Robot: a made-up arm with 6 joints.
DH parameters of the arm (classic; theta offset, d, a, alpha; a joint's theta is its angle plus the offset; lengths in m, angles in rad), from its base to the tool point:
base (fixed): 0 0.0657 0 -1.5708
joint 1: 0 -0.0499 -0.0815 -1.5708
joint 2: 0 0.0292 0.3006 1.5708
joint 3: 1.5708 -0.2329 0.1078 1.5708
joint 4: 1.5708 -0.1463 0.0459 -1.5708
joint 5: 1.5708 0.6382 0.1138 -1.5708
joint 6: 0 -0.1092 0.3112 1.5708
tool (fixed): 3.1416 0.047 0 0
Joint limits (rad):
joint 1: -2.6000..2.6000
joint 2: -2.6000..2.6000
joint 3: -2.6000..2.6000
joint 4: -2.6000..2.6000
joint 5: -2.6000..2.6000
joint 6: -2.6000..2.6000
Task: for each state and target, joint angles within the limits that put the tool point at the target. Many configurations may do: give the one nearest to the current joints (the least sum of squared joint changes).
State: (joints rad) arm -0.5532 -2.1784 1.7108 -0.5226 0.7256 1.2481
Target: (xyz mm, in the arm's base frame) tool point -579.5 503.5 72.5
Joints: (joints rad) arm -0.6095 -2.3364 1.8262 -0.5179 0.7138 1.0711
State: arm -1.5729 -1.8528 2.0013 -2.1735 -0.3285 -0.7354
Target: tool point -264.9 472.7 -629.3
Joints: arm -1.8112 -1.1672 2.0782 -1.4724 -0.2792 -0.8806
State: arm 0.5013 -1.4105 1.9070 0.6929 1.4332 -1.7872
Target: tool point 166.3 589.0 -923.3
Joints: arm 1.0713 -1.2053 2.3507 0.6281 1.4157 -1.7794
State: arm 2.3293 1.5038 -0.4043 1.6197 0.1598 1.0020
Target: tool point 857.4 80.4 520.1
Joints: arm 2.6000 1.4205 0.0035 1.5812 -0.0925 0.1981
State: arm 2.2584 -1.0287 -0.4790 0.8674 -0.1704 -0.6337
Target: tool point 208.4 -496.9 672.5
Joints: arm 1.9410 -0.0504 -0.9977 0.4584 -0.1623 -0.5677
